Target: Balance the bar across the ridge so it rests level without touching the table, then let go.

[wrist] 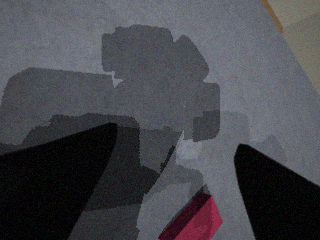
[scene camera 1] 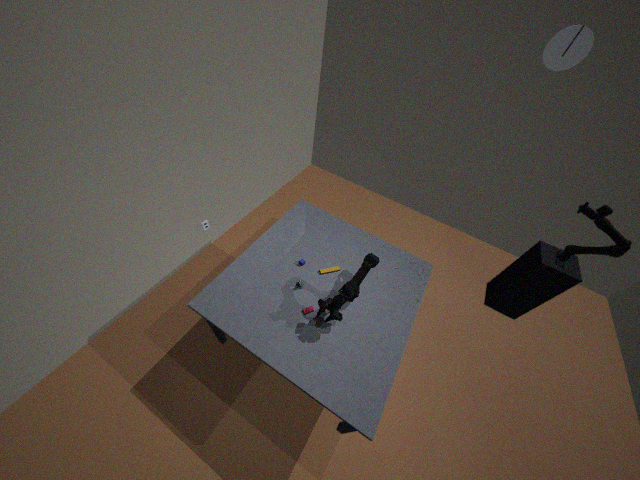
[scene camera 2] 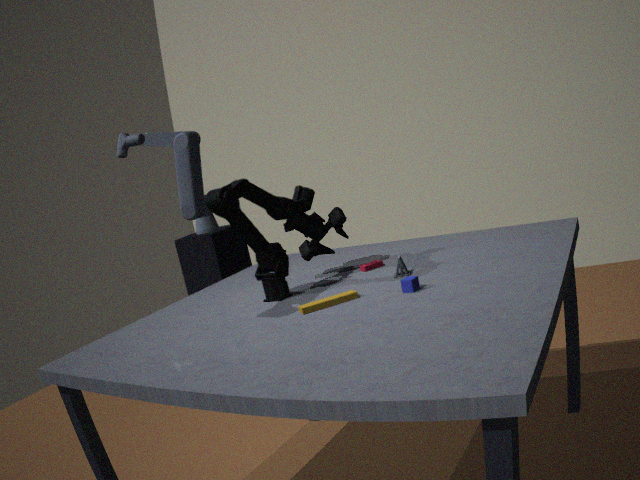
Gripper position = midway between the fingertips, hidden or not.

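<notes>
Nothing is held in my gripper [scene camera 2: 341,245] [wrist: 176,141], and it is open. I see the gripper in the wrist view as well as in scene camera 2.
</notes>
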